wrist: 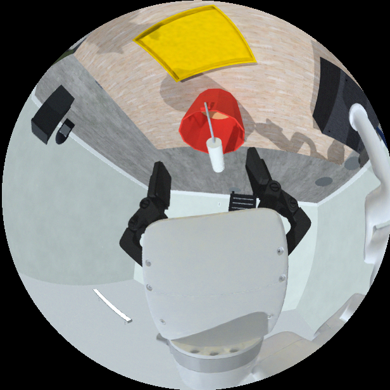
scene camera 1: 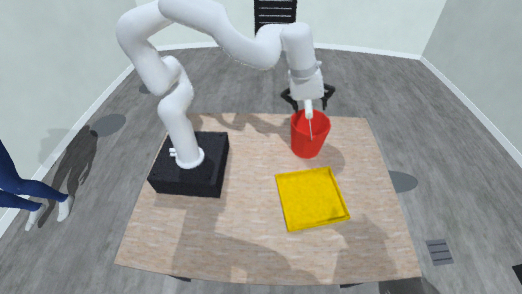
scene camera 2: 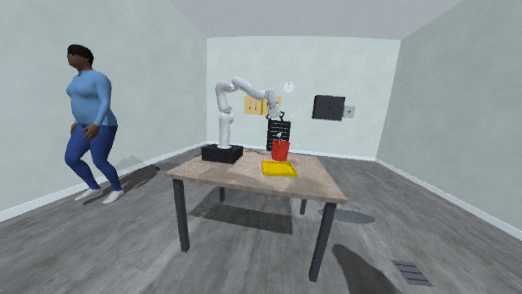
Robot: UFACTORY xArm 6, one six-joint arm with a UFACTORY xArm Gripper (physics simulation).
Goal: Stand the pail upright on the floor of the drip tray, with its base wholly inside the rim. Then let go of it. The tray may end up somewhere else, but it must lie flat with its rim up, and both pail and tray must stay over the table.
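Where they show: gripper, fingertip midpoint: (scene camera 1: pixel 310 108) (scene camera 2: pixel 276 123); arm's base at its link origin: (scene camera 1: pixel 190 157) (scene camera 2: pixel 224 147).
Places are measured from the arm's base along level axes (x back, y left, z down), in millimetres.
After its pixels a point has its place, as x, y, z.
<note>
The red pail (scene camera 1: pixel 306 144) {-502, 105, -5} (scene camera 2: pixel 280 151) {-527, 105, 6} (wrist: pixel 220 101) stands upright on the table, behind the tray and apart from it. Its wire handle stands up, with a white grip (scene camera 1: pixel 308 109) {-493, 160, -158} (scene camera 2: pixel 279 135) {-501, 136, -142} (wrist: pixel 215 156) at the top. The yellow drip tray (scene camera 1: pixel 311 200) {-528, -114, 103} (scene camera 2: pixel 278 169) {-534, -114, 103} (wrist: pixel 200 42) lies flat on the table with its rim up. My gripper (scene camera 1: pixel 310 107) {-474, 37, -255} (scene camera 2: pixel 275 119) {-474, 37, -255} (wrist: pixel 205 161) is open and empty. It is above the pail, with its fingertips higher than the white grip in scene camera 2. The pail's base is hidden in the wrist view.
The black base block (scene camera 1: pixel 210 162) {-97, -19, 0} (scene camera 2: pixel 222 153) {-45, -130, 21} (wrist: pixel 340 100) of the arm stands on the left part of the table (scene camera 1: pixel 240 230) {-246, -260, 107} (scene camera 2: pixel 230 177) {-223, -372, 107}. The pail is near the table's back edge. A person (scene camera 2: pixel 92 107) is on the floor left of the table.
</note>
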